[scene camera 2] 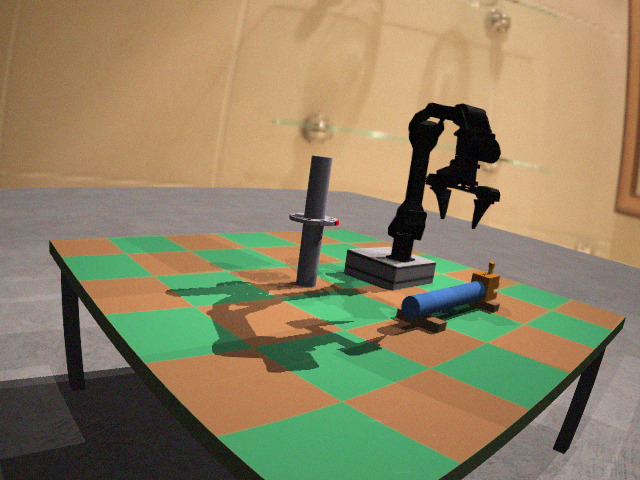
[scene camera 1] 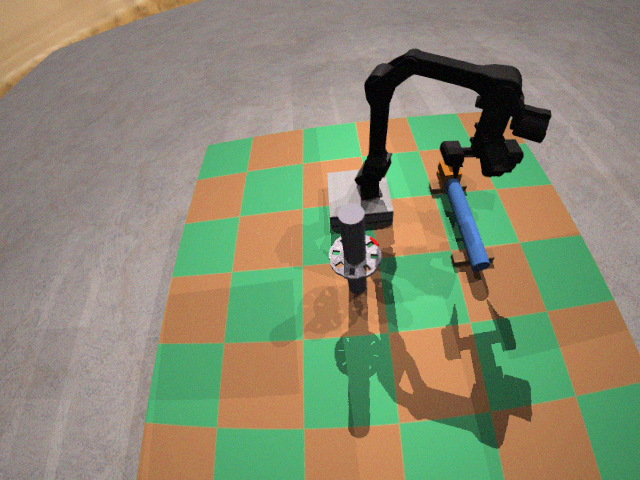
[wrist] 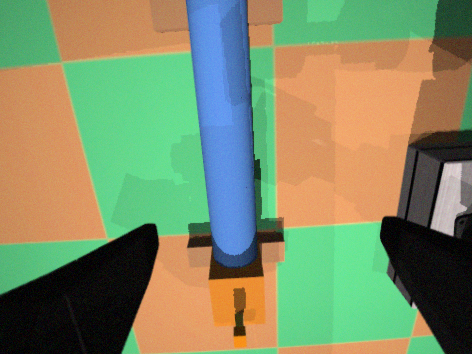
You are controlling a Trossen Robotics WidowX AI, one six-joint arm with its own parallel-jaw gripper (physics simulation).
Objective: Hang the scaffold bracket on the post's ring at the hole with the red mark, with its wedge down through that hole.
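The scaffold bracket is a blue tube [scene camera 1: 467,224] [scene camera 2: 447,298] [wrist: 227,140] with an orange head [scene camera 1: 443,174] [scene camera 2: 484,289] [wrist: 237,302] at its far end. It lies level; a small orange wedge [scene camera 2: 491,268] [wrist: 240,341] sticks up from the head. My gripper [scene camera 2: 458,223] [wrist: 268,230] is open and empty, high above the head end, fingers pointing down on either side of the tube's line in the wrist view. The grey post [scene camera 1: 353,242] [scene camera 2: 308,255] stands upright and carries a holed ring [scene camera 1: 331,258] [scene camera 2: 295,219]. The red mark [scene camera 1: 374,241] [scene camera 2: 336,223] is on the ring's rim, on its right side.
Two low brown supports [scene camera 1: 459,259] [scene camera 2: 431,324] [wrist: 272,251] bear the tube. The arm's grey base [scene camera 1: 340,187] [scene camera 2: 387,267] [wrist: 450,192] stands between the post and the bracket's head end, left of the bracket in scene camera 1. All stand on a green and orange checkered table [scene camera 1: 263,382] [scene camera 2: 289,444].
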